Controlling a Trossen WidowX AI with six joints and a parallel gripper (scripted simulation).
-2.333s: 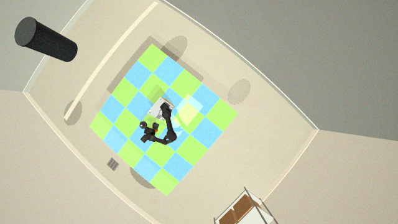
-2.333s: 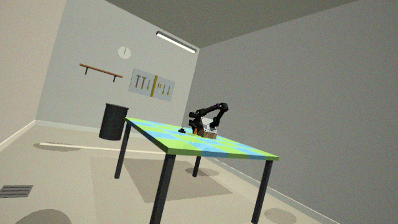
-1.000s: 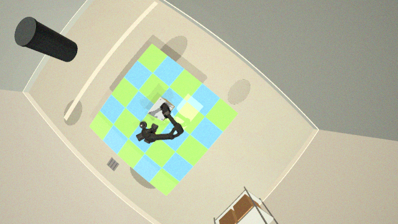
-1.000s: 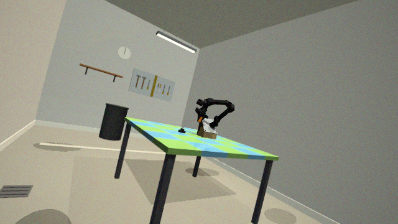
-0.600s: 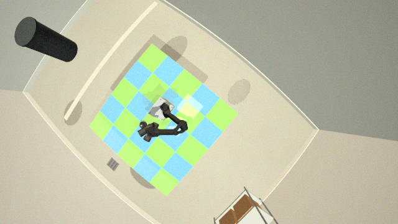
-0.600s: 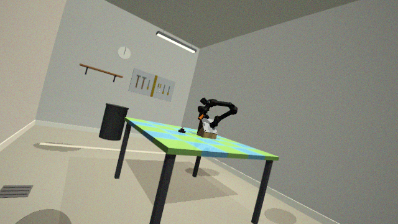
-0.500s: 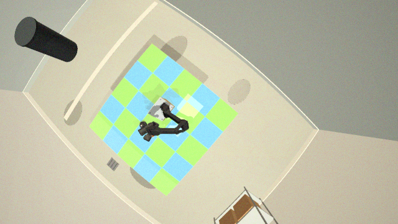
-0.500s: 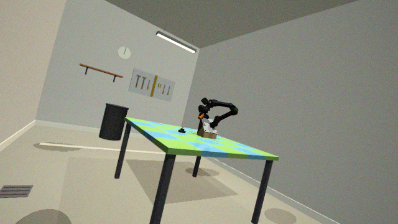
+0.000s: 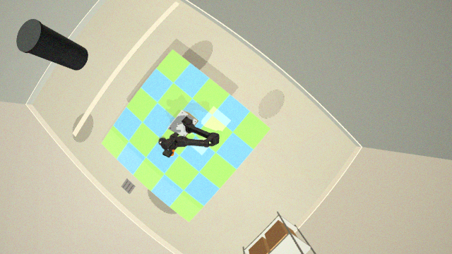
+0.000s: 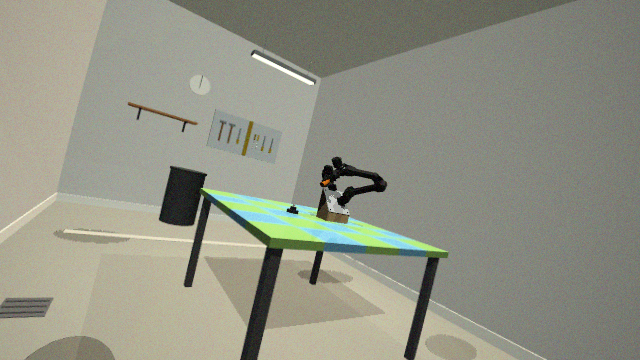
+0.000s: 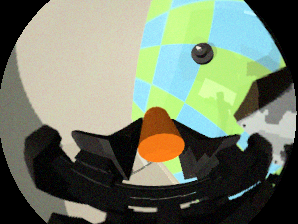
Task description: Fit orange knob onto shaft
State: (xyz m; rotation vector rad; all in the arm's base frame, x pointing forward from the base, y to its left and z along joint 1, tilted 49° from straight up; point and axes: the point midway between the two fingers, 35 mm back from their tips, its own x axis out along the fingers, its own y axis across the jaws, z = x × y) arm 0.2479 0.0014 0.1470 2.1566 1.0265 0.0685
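Right now my gripper tip is 30 mm past the orange knob, 10 mm to the left of it and 20 mm below it. Also, from my gripper tip: dark pedestal: 80 mm ahead, 180 mm to the right, 210 mm below.
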